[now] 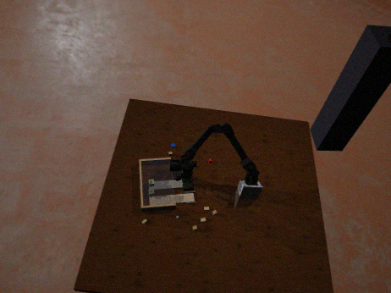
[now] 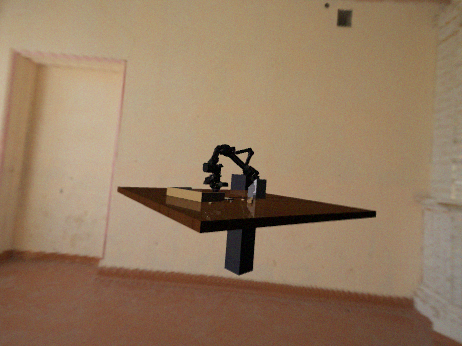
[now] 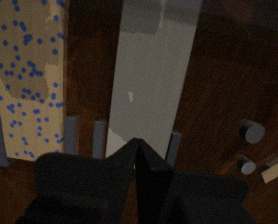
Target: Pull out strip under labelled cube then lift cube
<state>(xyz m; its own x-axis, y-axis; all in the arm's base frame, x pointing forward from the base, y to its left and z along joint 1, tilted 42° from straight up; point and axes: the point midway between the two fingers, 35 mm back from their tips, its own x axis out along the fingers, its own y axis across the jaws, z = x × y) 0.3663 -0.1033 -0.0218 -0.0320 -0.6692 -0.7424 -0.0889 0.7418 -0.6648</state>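
Now: the pale strip 100 mm ahead of my gripper tip and 10 mm to the left of it. Round my gripper tip: red object (160 mm behind, 160 mm to the right, 10 mm above).
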